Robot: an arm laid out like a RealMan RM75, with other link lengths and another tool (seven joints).
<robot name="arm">
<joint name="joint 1" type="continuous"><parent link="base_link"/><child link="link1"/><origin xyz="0 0 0.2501" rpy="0 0 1.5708"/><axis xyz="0 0 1"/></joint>
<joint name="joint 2" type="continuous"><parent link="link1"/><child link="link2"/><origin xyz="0 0 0" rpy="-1.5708 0 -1.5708"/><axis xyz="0 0 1"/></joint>
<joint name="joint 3" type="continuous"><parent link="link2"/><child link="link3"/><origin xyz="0 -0.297 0" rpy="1.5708 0 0"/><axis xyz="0 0 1"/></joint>
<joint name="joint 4" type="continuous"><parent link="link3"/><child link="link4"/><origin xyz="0 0 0" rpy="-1.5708 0 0"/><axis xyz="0 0 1"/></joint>
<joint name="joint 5" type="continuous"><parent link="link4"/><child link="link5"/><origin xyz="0 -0.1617 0" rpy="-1.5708 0 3.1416"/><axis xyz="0 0 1"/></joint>
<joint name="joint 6" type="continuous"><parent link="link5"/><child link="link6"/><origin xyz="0 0 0" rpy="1.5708 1.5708 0"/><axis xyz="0 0 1"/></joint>
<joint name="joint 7" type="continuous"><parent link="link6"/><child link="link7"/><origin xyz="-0.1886 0 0" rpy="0 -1.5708 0"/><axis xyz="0 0 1"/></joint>
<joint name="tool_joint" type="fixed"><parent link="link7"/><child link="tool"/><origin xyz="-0.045 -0.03 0.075" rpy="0 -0.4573 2.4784"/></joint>
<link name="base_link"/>
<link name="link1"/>
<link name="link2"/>
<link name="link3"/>
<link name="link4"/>
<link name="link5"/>
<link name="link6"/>
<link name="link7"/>
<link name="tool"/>
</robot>
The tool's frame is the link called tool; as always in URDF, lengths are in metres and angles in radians. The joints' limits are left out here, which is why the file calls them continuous.
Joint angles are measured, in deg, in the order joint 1, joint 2, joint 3, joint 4, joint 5, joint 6, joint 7. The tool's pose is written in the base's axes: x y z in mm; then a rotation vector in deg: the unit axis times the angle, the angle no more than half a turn. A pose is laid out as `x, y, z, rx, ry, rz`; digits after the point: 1 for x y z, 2 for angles.
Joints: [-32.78, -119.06, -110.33, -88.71, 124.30, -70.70, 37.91]
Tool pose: -118.2, 479.1, -27.5, 37.99, 141.44, 41.28
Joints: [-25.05, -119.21, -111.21, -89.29, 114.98, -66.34, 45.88]
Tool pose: -134.1, 464.7, -6.0, 38.04, 134.89, 46.77
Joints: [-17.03, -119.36, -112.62, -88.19, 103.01, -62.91, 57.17]
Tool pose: -153.6, 446.4, 21.8, 38.76, 127.79, 53.37
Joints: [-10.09, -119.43, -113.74, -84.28, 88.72, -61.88, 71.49]
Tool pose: -171.9, 424.3, 48.1, 40.35, 120.34, 59.43
